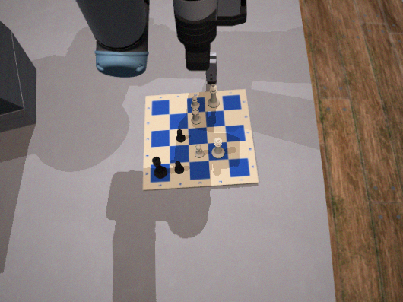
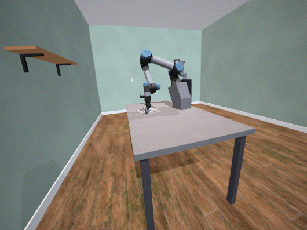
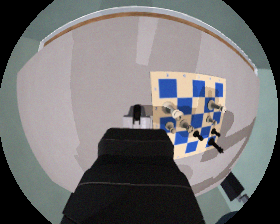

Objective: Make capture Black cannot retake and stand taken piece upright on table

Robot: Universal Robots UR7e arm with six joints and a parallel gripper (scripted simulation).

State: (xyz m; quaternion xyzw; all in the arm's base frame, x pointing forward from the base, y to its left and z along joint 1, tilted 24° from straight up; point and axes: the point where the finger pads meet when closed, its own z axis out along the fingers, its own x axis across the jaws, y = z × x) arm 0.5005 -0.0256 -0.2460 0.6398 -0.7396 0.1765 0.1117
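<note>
Now: the black knight 10 mm below my hand. Also, from my hand: rook (180 mm to the right, 10 mm behind); then chessboard (140 mm to the right, 50 mm behind, 30 mm below); then white king (60 mm to the right).
</note>
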